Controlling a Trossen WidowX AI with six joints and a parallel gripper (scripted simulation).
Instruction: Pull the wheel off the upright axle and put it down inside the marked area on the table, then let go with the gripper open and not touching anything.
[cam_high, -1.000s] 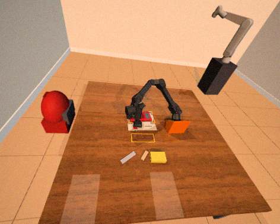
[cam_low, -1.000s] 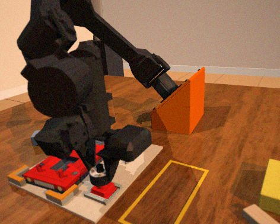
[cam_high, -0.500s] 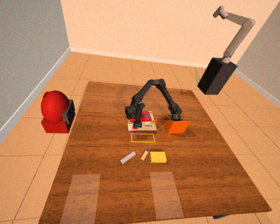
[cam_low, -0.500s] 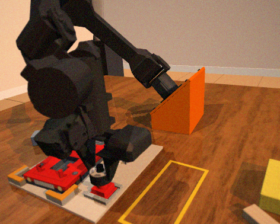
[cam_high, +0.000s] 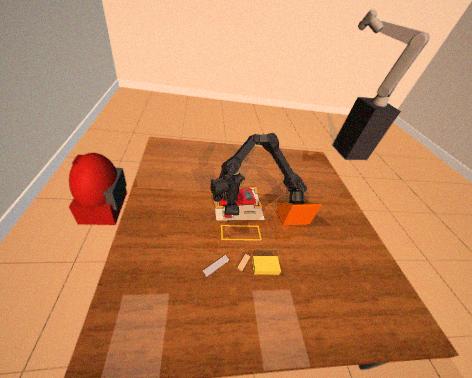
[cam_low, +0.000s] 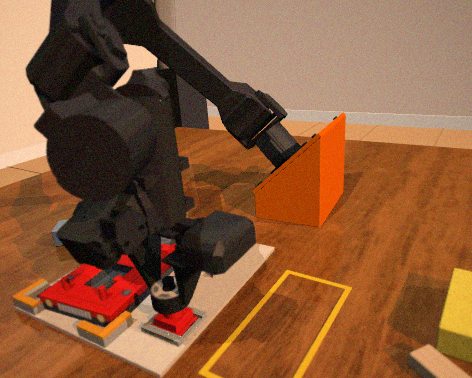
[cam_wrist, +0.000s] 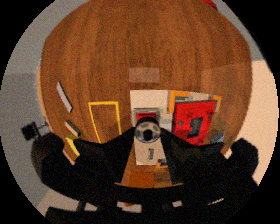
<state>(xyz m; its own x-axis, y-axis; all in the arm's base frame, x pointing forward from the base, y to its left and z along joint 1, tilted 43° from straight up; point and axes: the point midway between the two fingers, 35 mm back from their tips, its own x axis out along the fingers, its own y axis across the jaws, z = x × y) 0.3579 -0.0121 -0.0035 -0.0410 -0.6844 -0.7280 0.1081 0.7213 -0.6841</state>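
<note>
Right now the dark wheel is right at my gripper tip. Round my gripper tip: dark axle: right at my gripper tip; then tan block: 260 mm to the left, 30 mm below, 20 mm behind; then grey bar: 260 mm to the left, 90 mm ahead, 40 mm below.
</note>
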